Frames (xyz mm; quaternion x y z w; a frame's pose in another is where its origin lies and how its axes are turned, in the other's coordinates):
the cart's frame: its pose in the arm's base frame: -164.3 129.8 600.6 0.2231 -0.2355 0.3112 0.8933
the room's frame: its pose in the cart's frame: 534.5 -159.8 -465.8 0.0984 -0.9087 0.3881 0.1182
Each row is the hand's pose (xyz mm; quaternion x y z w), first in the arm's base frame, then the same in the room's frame.
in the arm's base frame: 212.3 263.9 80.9 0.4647 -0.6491 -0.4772 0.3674
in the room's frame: 454.0 135.4 244.0 -0.7887 0.2514 -0.1728 0.5337
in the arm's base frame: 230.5 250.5 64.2 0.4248 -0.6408 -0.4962 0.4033
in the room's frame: 455.7 126.1 270.5 -0.8050 0.2838 -0.1422 0.5012
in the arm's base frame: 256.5 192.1 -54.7 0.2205 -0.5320 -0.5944 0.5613
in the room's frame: 514.4 133.6 391.8 -0.8677 0.4096 0.0000 0.2816
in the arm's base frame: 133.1 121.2 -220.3 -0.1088 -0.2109 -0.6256 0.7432
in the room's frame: 699.1 222.7 466.8 0.8031 -0.5495 -0.1675 0.1586
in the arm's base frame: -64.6 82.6 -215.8 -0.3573 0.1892 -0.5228 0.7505
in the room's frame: 858.5 280.1 357.9 0.5692 -0.5376 -0.2404 0.5737
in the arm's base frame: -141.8 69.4 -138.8 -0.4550 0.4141 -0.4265 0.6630
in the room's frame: 895.1 264.9 255.5 0.3859 -0.4522 -0.2528 0.7634
